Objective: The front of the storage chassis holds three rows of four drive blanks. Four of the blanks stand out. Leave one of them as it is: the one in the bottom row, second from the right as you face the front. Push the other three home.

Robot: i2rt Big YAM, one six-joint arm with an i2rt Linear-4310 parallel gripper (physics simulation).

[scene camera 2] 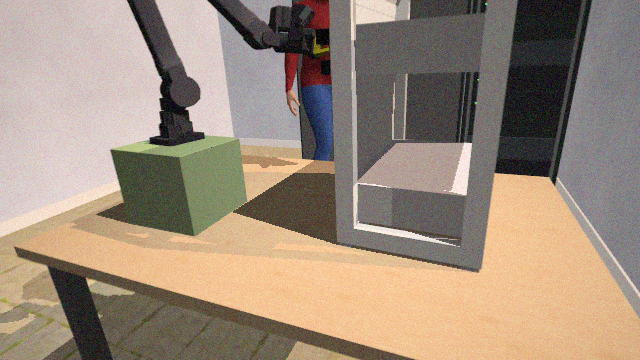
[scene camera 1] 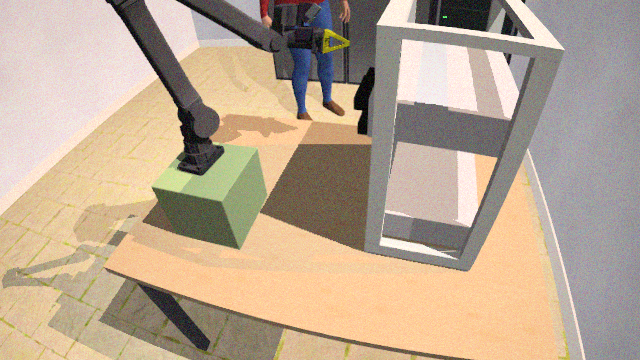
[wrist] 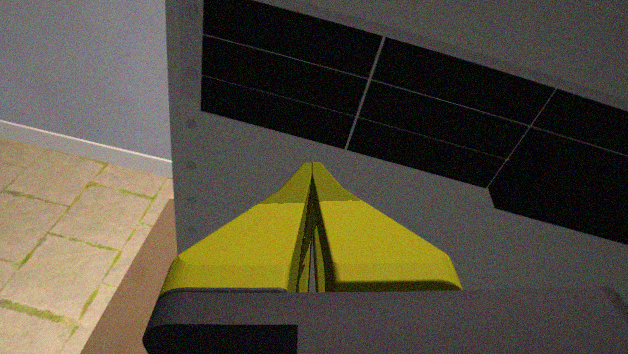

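Seen in the pictures: gripper, fingertip midpoint: (scene camera 1: 349, 43) (wrist: 311, 177); arm's base, origin of the base link: (scene camera 2: 178, 140) (scene camera 1: 202, 160).
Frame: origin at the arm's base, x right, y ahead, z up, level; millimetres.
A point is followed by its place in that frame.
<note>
The grey storage chassis (scene camera 1: 378, 140) {x 21, y 493, z 177 mm} (scene camera 2: 344, 125) {x 20, y 504, z 68 mm} (wrist: 250, 165) {x -411, y 459, z 110 mm} stands on the table. In the wrist view its black blanks run in three rows. The two leftmost columns look flush, including the bottom-left blank (wrist: 275, 102) {x -396, y 445, z 184 mm} and its right neighbour (wrist: 420, 145) {x -291, y 449, z 182 mm}. The third blank from the left in the bottom row (wrist: 560, 200) {x -204, y 418, z 192 mm} stands out; whether the one above it does, I cannot tell. The rightmost column is out of view. Black blanks (scene camera 1: 366, 95) {x -26, y 456, z 245 mm} (scene camera 2: 326, 67) {x -11, y 454, z 175 mm} jut from the front in both scene views. My gripper (scene camera 1: 348, 43) {x -356, y 330, z 227 mm} (scene camera 2: 327, 50) (wrist: 311, 177) {x -356, y 330, z 227 mm} is shut and empty, before the chassis front.
The arm stands on a green block (scene camera 1: 205, 215) {x 129, y 75, z -70 mm} (scene camera 2: 150, 190) {x 133, y 31, z -92 mm} at the left of the wooden table (scene camera 1: 300, 295) {x 198, y 363, z -200 mm} (scene camera 2: 280, 285) {x 194, y 445, z -200 mm}. A person in red (scene camera 1: 325, 70) (scene camera 2: 320, 120) stands behind the table. Dark cabinets are at the back. A wall is at the right.
</note>
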